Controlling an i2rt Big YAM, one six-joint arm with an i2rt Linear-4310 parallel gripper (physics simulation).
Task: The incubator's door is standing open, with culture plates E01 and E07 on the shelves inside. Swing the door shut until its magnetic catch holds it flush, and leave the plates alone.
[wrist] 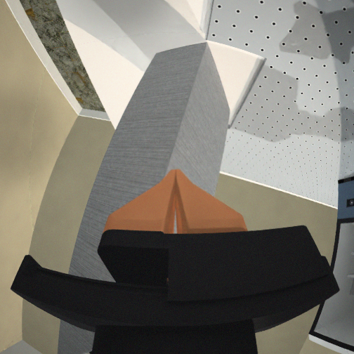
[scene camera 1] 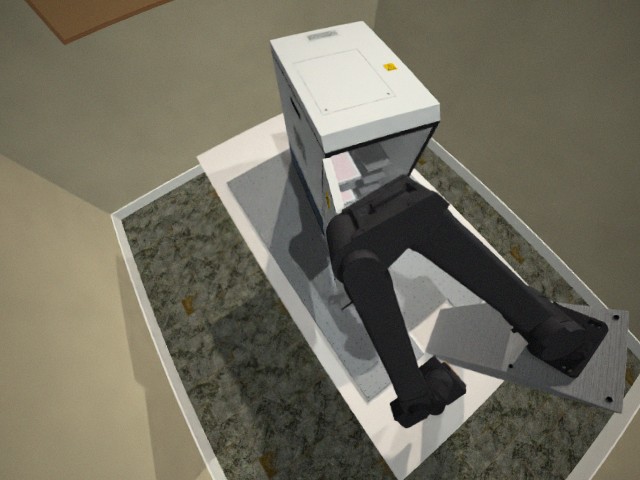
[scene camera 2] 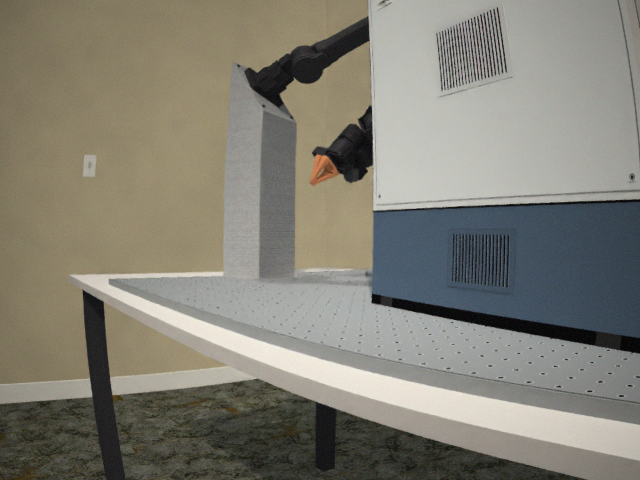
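Where they show: gripper, fingertip midpoint: (scene camera 1: 447,366) (scene camera 2: 311,183); arm's base at its link origin: (scene camera 1: 566,340) (scene camera 2: 261,88).
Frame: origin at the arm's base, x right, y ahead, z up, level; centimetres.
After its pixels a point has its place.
The incubator (scene camera 1: 361,87) {z 7.7, x -3.3, y 72.3 cm} (scene camera 2: 527,124) {z -25.4, x 15.2, y 86.7 cm} stands at the back of the table, its front open. Its door (scene camera 1: 331,178) {z 4.3, x -23.5, y 53.7 cm} stands swung out at the opening's left side; the arm hides much of it in scene view 1. Pink-topped plates (scene camera 1: 344,167) {z -13.9, x -10.1, y 66.6 cm} (scene camera 1: 347,196) {z -28.1, x -9.2, y 63.5 cm} lie inside at different heights; their labels cannot be read. My gripper (scene camera 1: 451,367) {z -24.4, x -15.6, y 0.3 cm} (scene camera 2: 312,182) {z -24.4, x -15.6, y 0.3 cm} (wrist: 175,176) is shut and empty, in the air above the table's near part, apart from the door. In the wrist view it points toward the grey post, with part of the incubator's front (wrist: 347,200) at the right edge.
The grey post (scene camera 1: 465,330) {z -26.4, x -3.5, y 4.2 cm} (scene camera 2: 258,206) {z -31.2, x 4.2, y 8.6 cm} (wrist: 190,110) carries the arm's base at the right in scene view 1. The arm's elbow (scene camera 1: 392,211) {z 26.3, x -29.4, y 33.9 cm} is raised in front of the incubator's opening. A perforated board (scene camera 2: 310,315) {z -47.2, x 24.3, y 60.1 cm} (wrist: 280,30) lies on the white table (scene camera 2: 170,304) {z -47.8, x 36.6, y 40.9 cm}.
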